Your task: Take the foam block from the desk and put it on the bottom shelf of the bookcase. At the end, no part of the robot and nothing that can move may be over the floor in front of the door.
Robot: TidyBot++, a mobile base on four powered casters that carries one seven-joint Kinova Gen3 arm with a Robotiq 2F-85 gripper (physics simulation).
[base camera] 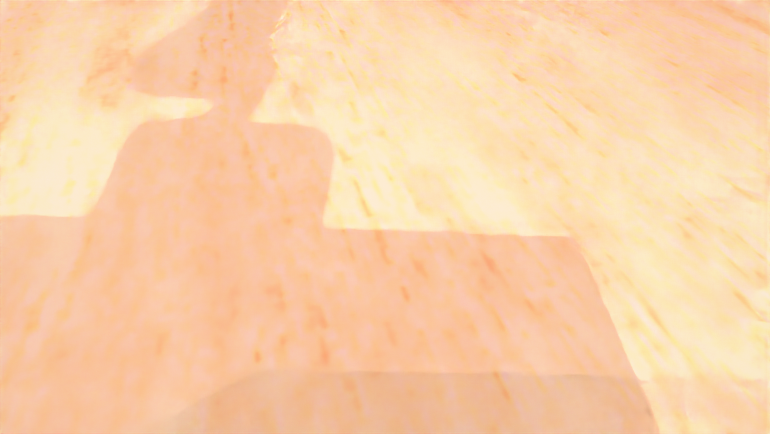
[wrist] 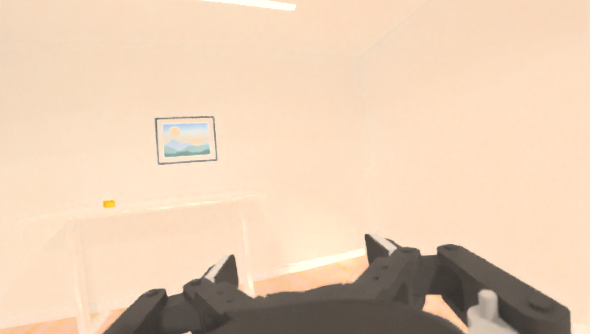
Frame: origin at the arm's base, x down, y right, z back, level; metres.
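Where they show: gripper, fingertip midpoint: (wrist: pixel 301 258).
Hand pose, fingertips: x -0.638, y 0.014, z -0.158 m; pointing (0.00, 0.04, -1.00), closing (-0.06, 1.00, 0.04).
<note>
After its pixels a point has its place.
A small orange-yellow foam block (wrist: pixel 109 204) @[z -1.740, x -0.574, y -1.293 m] sits on top of the pale desk (wrist: pixel 175 205) @[z -1.520, x -0.547, y -0.690 m], left of the middle of the desk top, in the left part of the wrist view. The desk stands against the far wall and its legs show below. My gripper (wrist: pixel 301 258) @[z -0.158, x -0.638, y 0.014 m] is open, with nothing between its fingertips. It is well away from the desk, which lies across the room, to the left of the fingers in the view. The bookcase and the door do not show in either view.
A framed landscape picture (wrist: pixel 186 140) @[z -2.280, x -1.081, y -0.881 m] hangs on the wall above the desk. A bare wall (wrist: pixel 475 140) @[z -1.585, x -0.796, y 1.435 m] stands on the right and meets the desk's wall in a corner. In the base camera view, the robot's shadow (base camera: pixel 323 301) @[z -0.338, x 0.397, y -0.027 m] lies across the wood floor (base camera: pixel 485 134) @[z -0.628, x 0.397, y 0.182 m].
</note>
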